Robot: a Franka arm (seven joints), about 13 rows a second.
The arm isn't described. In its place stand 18 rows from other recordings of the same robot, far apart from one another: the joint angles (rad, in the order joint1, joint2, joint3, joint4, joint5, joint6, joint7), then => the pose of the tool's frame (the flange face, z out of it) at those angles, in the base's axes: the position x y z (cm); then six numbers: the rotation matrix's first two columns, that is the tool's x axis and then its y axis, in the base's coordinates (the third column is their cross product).
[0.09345 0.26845 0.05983 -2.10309 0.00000 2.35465 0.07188] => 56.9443, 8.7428, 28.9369, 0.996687, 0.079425, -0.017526, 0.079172, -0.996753, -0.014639
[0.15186 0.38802 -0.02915 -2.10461 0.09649 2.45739 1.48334] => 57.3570, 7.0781, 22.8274, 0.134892, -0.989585, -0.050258, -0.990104, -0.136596, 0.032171
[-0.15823 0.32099 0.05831 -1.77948 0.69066 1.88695 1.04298] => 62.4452, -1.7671, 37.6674, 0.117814, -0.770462, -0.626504, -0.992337, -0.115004, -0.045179
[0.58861 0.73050 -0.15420 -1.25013 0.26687 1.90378 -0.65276] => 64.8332, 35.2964, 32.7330, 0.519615, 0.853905, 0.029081, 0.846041, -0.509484, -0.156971
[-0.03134 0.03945 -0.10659 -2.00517 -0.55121 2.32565 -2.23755] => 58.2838, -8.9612, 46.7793, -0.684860, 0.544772, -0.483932, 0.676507, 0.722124, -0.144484
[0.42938 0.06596 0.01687 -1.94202 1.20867 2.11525 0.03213] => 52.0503, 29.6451, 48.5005, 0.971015, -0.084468, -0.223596, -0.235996, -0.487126, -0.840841
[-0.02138 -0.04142 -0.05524 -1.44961 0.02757 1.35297 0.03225] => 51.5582, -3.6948, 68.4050, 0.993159, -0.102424, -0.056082, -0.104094, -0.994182, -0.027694
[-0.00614 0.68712 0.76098 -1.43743 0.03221 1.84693 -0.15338] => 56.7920, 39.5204, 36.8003, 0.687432, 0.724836, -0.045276, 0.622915, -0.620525, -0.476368
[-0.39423 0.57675 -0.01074 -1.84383 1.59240 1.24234 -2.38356] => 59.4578, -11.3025, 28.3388, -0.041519, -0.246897, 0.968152, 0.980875, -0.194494, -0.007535
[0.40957 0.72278 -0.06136 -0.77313 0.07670 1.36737 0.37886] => 66.8005, 27.1857, 50.9526, 0.991290, -0.008072, -0.131449, -0.006326, -0.999886, 0.013690
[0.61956 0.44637 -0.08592 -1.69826 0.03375 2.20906 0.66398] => 57.5601, 34.8374, 34.3075, 0.988447, -0.140230, 0.057511, -0.138442, -0.989787, -0.033982
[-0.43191 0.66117 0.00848 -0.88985 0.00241 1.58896 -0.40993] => 66.7831, -30.3204, 51.8257, 0.999168, -0.015218, 0.037839, -0.015537, -0.999846, 0.008138
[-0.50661 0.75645 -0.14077 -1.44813 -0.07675 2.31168 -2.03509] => 59.7040, -42.8002, 25.2500, 0.091317, 0.977928, -0.187931, 0.995805, -0.088565, 0.023005
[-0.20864 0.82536 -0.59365 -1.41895 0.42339 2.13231 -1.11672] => 57.7510, -44.1883, 26.4779, 0.967863, 0.248468, -0.038804, 0.250475, -0.966230, 0.060518
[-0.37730 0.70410 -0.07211 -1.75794 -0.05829 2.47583 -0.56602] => 59.8520, -28.4404, 16.8839, 0.983556, 0.177293, -0.034417, 0.179474, -0.980769, 0.076694
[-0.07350 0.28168 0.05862 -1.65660 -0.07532 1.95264 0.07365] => 64.4418, -1.7943, 44.7296, 0.997855, -0.062870, 0.018221, -0.063753, -0.996568, 0.052791
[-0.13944 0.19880 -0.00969 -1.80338 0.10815 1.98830 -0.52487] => 60.7491, -8.4180, 43.2975, 0.945556, 0.323636, 0.034387, 0.325446, -0.941153, -0.091193
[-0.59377 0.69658 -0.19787 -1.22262 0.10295 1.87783 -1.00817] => 55.0194, -49.2714, 36.4637, 0.973467, 0.225256, -0.040262, 0.225080, -0.974300, -0.008909
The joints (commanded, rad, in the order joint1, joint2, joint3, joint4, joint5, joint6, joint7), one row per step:
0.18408, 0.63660, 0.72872, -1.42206, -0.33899, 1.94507, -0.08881
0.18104, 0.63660, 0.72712, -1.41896, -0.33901, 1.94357, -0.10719
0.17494, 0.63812, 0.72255, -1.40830, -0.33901, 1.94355, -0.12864
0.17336, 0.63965, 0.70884, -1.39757, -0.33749, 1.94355, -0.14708
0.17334, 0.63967, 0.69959, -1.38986, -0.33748, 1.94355, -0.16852
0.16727, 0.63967, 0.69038, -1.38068, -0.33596, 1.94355, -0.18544
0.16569, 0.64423, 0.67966, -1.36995, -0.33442, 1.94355, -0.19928
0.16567, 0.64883, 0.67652, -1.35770, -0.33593, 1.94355, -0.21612
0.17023, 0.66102, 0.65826, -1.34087, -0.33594, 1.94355, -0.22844
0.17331, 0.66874, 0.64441, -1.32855, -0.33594, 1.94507, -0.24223
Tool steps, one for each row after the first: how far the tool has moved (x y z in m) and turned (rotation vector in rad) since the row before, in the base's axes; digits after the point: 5 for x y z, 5 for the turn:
0.00269, -0.00239, 0.00088, 0.00064, -0.00292, 0.01287
0.00724, -0.00523, 0.00279, 0.00480, -0.00782, 0.00737
0.00833, -0.00644, 0.00087, 0.00004, -0.00751, 0.00109
0.00517, -0.00391, 0.00145, -0.00003, -0.00806, 0.01091
0.00808, -0.00728, 0.00218, 0.00156, -0.00757, -0.00059
0.00717, -0.00550, -0.00027, 0.00070, -0.00407, -0.00092
0.00430, -0.00179, 0.00194, 0.00410, -0.00694, 0.01005
0.00890, -0.00547, -0.00395, -0.00268, -0.00273, -0.00401
0.00670, -0.00432, -0.00210, -0.00125, -0.00489, 0.00120

